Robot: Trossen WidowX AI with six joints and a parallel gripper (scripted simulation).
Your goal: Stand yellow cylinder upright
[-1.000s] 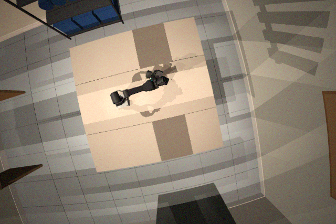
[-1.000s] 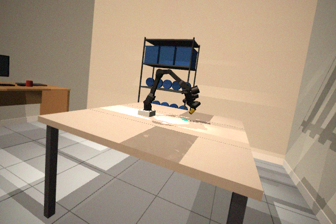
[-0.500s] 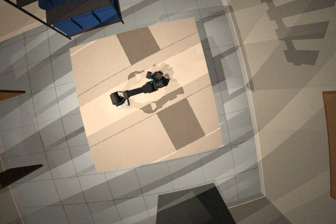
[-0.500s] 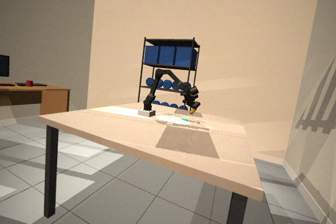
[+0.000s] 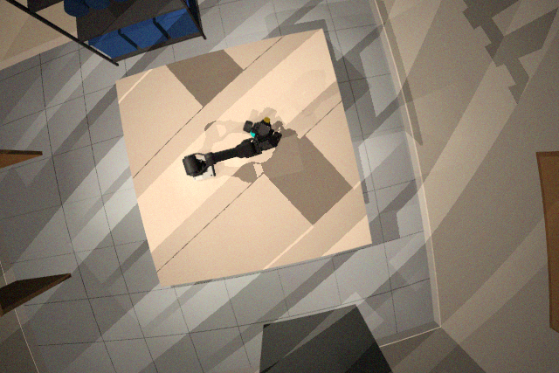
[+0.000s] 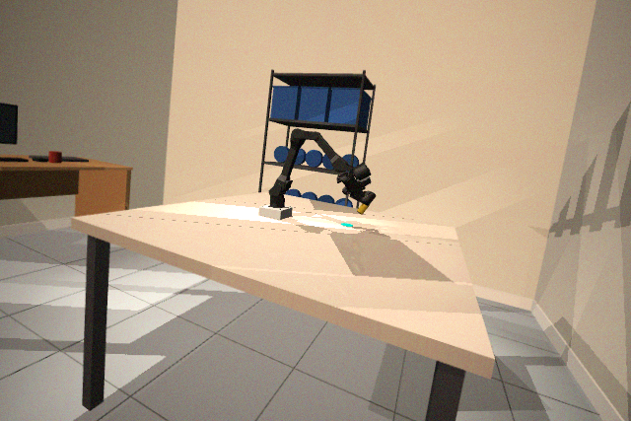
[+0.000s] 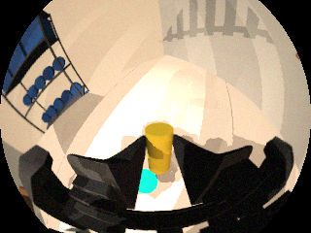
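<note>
Now: gripper tip 8 cm past the cyan circle, 2 cm to the left of it and 12 cm above it. Round my gripper tip: yellow tall cylinder: 1 cm behind, 1 cm to the right, 2 cm below.
</note>
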